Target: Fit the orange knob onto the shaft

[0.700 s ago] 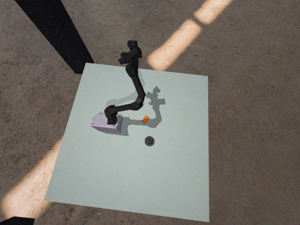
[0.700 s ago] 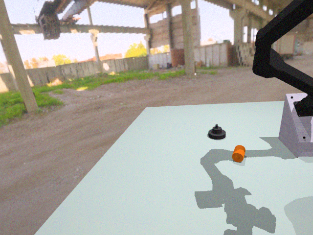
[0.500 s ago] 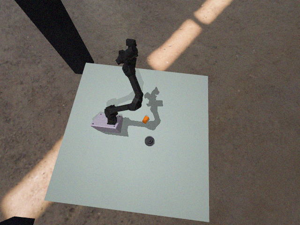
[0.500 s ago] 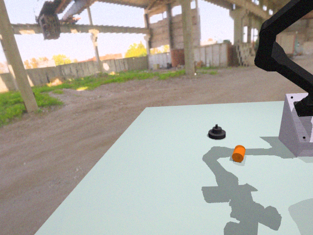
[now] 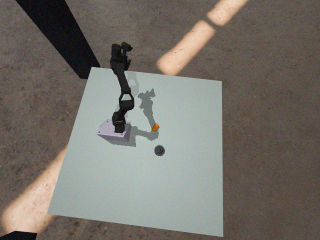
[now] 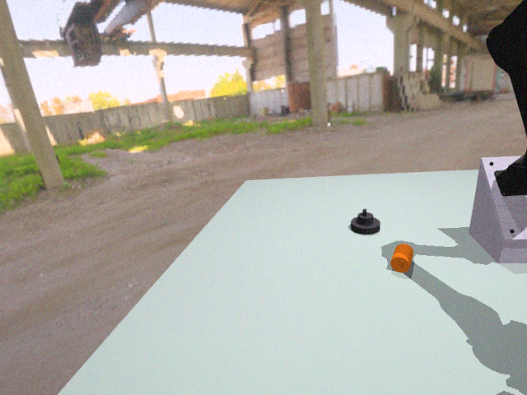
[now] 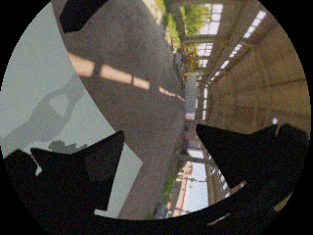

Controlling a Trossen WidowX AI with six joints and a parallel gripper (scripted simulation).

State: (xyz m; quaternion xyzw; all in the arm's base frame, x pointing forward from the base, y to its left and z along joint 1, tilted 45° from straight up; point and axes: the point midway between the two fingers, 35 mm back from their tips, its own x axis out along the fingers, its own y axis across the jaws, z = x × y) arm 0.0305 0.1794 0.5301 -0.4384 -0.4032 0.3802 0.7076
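Now: the orange knob 220 mm ahead of my gripper tip, 440 mm to the right of it and 370 mm below it. From my gripper tip the other things lie so: dark round pedestal: 270 mm ahead, 630 mm to the right, 360 mm below.
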